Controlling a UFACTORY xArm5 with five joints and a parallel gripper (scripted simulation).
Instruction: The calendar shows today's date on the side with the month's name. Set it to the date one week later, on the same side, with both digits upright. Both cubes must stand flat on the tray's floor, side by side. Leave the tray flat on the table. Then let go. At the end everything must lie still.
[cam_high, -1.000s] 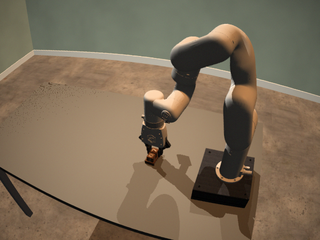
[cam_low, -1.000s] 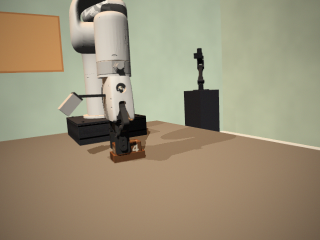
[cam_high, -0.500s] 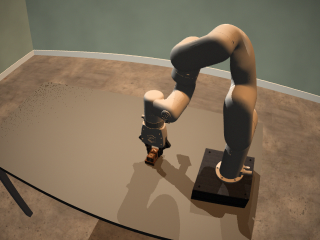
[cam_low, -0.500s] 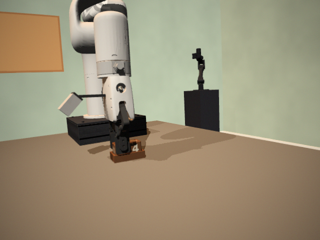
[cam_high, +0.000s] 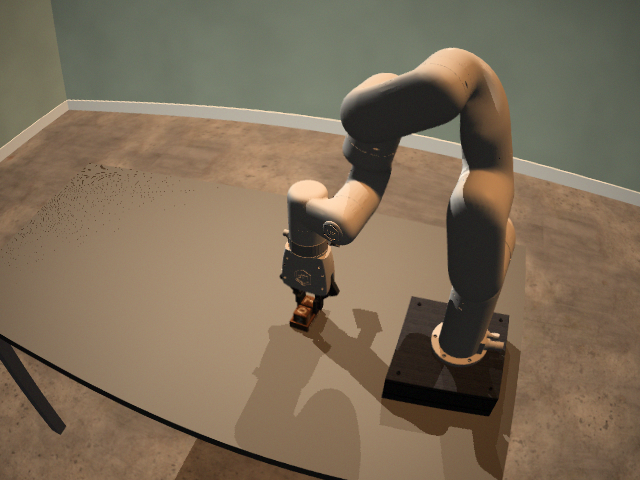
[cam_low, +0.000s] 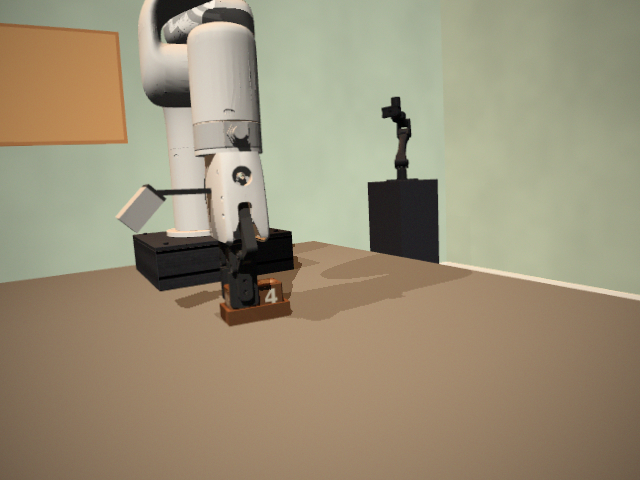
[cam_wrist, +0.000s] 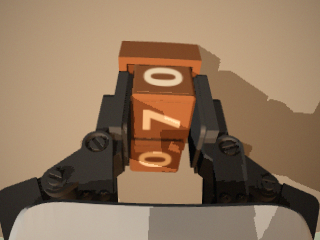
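The brown tray is 2 cm to the left of my hand and 3 cm below it.
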